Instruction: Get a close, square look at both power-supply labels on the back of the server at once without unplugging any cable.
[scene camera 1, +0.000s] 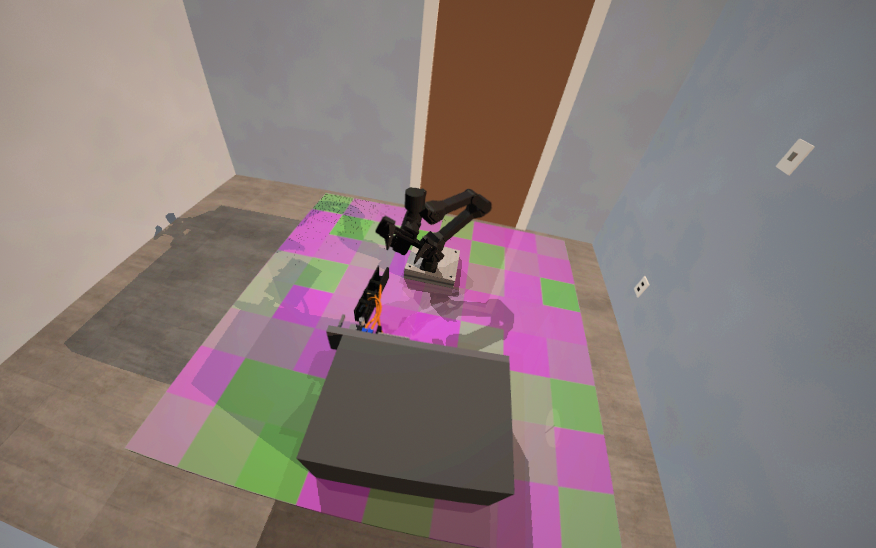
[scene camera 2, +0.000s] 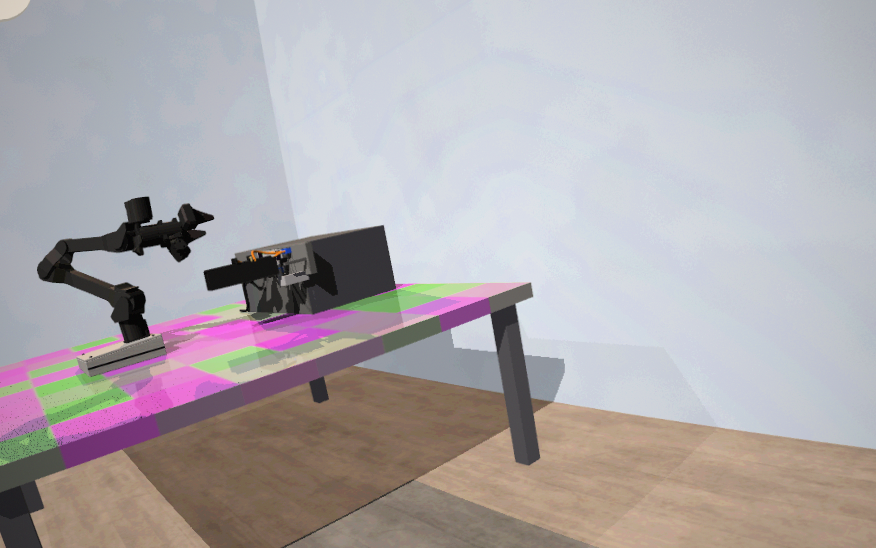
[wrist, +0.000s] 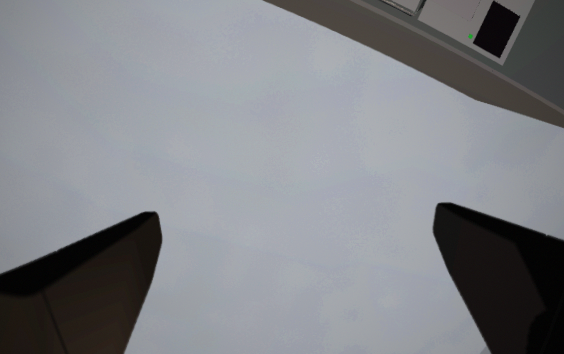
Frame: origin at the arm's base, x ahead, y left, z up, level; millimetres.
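Seen in the pictures: gripper, fingertip midpoint: (scene camera 1: 401, 256) (scene camera 2: 209, 225) (wrist: 298, 222); arm's base, origin of the base link: (scene camera 1: 428, 266) (scene camera 2: 136, 339).
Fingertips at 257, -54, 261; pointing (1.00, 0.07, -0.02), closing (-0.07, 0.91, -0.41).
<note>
Offsets run from my fingertips to a thing's middle, as dx, dy, dz. "spot": to the spot under its first point.
The server (scene camera 1: 413, 413) (scene camera 2: 352, 264) is a large dark grey box on the table; its back faces the arm. In the wrist view a tilted corner of the server (wrist: 400, 55) shows at the upper right, with part of a pale panel @(spot: +194, +108, -122) (wrist: 450, 17) bearing a black rectangle @(spot: +191, +150, -131) (wrist: 496, 30) and a green dot @(spot: +192, +131, -116) (wrist: 470, 36). I cannot make out two readable power-supply labels. Orange cables @(spot: +107, -41, -133) (scene camera 1: 376, 310) (scene camera 2: 264, 252) run at the server's back beside a black hinged arm (scene camera 1: 371, 300) (scene camera 2: 235, 274). My gripper (scene camera 1: 389, 242) (scene camera 2: 208, 225) (wrist: 298, 222) is open and empty, raised above the table, apart from the server.
The black hinged arm sticks out from the server's back toward my base (scene camera 1: 428, 279) (scene camera 2: 122, 355), below gripper height. The table (scene camera 1: 581, 403) (scene camera 2: 465, 314) has a pink and green checkered top. A brown door (scene camera 1: 503, 96) and walls stand around it.
</note>
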